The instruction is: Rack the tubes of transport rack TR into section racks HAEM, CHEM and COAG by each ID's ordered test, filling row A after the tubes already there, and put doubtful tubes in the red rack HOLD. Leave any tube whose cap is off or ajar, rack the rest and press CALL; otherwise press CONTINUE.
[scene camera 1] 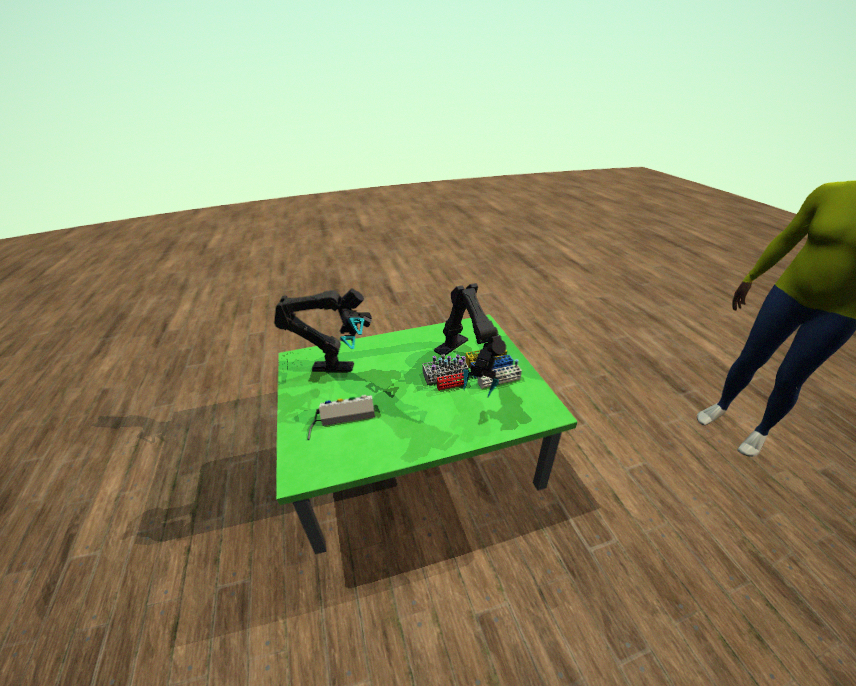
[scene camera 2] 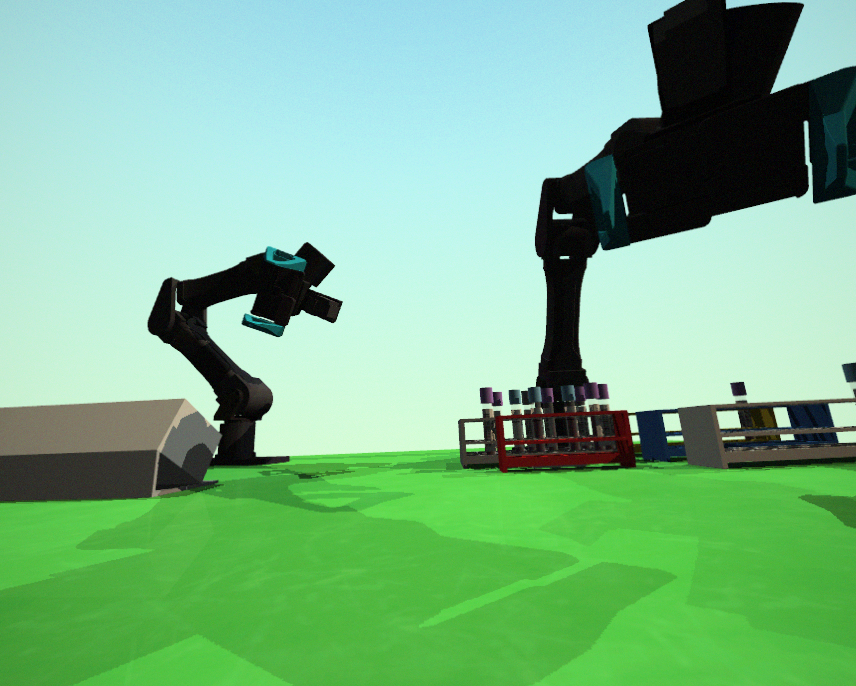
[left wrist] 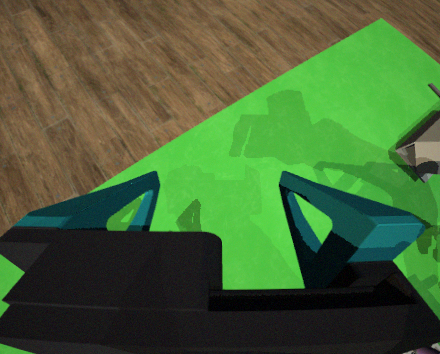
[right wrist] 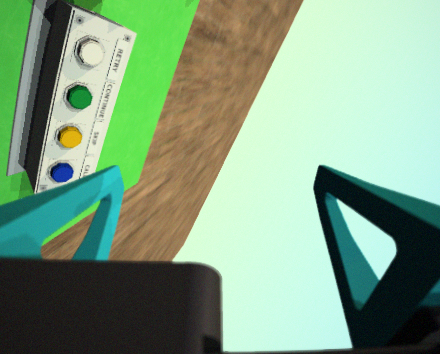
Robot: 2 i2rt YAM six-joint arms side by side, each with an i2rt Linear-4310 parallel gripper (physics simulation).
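Pixels of known places: left gripper, fingertip midpoint: (scene camera 1: 475, 393) (scene camera 2: 707, 197) (left wrist: 219, 177); right gripper, fingertip midpoint: (scene camera 1: 356, 342) (scene camera 2: 260, 292) (right wrist: 218, 176); left arm's base, link origin: (scene camera 1: 451, 345); right arm's base, link origin: (scene camera 1: 333, 367) (scene camera 2: 235, 463).
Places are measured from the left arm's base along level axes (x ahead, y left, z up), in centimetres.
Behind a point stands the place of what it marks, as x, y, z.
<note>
A grey rack (scene camera 1: 428, 373) @(10.0, -27.0, 3.0) (scene camera 2: 463, 444) @(12.9, -30.5, 2.7) holds several upright tubes with purple and blue-grey caps. The red rack (scene camera 1: 450, 382) @(20.5, -23.4, 1.4) (scene camera 2: 628, 439) @(26.1, -19.0, 2.7) stands in front of it. White (scene camera 1: 508, 375) @(37.0, -1.2, 1.4) (scene camera 2: 701, 435) @(31.0, -15.1, 2.9), blue (scene camera 1: 505, 361) @(32.7, 1.8, 5.7) (scene camera 2: 651, 435) @(23.7, -11.3, 2.8) and yellow (scene camera 1: 474, 356) @(17.3, -2.4, 3.0) racks stand to the right in scene camera 1. Tube IDs and rack names are too small to read. My left gripper (scene camera 1: 479, 381) @(43.0, -33.9, 15.7) (scene camera 2: 720, 222) @(43.0, -33.9, 15.7) (left wrist: 219, 177) @(43.0, -33.9, 15.7) is open and empty, raised above table height near the red and white racks. My right gripper (scene camera 1: 352, 334) @(-7.1, -52.3, 25.8) (scene camera 2: 273, 292) @(-7.1, -52.3, 25.8) (right wrist: 218, 176) @(-7.1, -52.3, 25.8) is open and empty, high at the picture's left.
A button box (scene camera 1: 347, 409) @(4.4, -68.8, 5.9) (scene camera 2: 78, 430) @(5.4, -67.4, 5.7) (right wrist: 107, 50) @(5.6, -60.1, 7.1) stands at the table's left in scene camera 1, with white RETRY (right wrist: 91, 52) @(3.6, -59.5, 6.9), green CONTINUE (right wrist: 79, 97) @(0.8, -63.6, 6.8), yellow SKIP (right wrist: 70, 136) @(-1.8, -67.7, 6.9) and blue (right wrist: 62, 172) @(-4.5, -71.9, 6.9) buttons. A person (scene camera 1: 807, 264) stands beyond the table's right side.
</note>
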